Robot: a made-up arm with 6 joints.
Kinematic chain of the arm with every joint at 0, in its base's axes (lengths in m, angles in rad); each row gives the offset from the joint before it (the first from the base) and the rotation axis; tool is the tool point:
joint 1: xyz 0 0 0.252 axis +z
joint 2: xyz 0 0 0 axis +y
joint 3: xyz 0 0 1.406 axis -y
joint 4: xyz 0 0 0 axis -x
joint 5: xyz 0.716 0 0 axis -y
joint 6: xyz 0 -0.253 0 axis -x
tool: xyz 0 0 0
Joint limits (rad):
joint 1: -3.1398..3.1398
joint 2: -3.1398..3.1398
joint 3: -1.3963..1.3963
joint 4: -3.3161..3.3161
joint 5: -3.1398..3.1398
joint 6: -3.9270..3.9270
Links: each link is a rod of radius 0.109 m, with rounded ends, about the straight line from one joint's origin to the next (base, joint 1, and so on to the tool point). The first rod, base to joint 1, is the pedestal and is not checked.
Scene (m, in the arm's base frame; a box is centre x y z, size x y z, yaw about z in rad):
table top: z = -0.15
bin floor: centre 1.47 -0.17 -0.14 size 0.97 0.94 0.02 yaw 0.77
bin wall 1: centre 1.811 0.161 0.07 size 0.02 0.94 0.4 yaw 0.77
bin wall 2: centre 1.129 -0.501 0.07 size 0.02 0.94 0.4 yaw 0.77
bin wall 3: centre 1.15 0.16 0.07 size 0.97 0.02 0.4 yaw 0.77
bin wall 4: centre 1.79 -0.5 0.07 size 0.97 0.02 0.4 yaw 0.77
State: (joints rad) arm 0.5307 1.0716 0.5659 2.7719 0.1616 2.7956
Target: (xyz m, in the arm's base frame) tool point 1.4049 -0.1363 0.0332
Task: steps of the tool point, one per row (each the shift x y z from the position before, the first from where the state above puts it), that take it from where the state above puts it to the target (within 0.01 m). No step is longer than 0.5 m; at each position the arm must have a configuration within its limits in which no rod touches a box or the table.
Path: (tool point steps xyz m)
1: 0.1212 -0.4751 -0.0415
2: -0.0490 -0.4554 -0.0265
3: -0.1909 -0.3735 -0.0062
4: 0.0260 -0.0074 -0.2766
5: -0.0260 0.0074 -0.2742

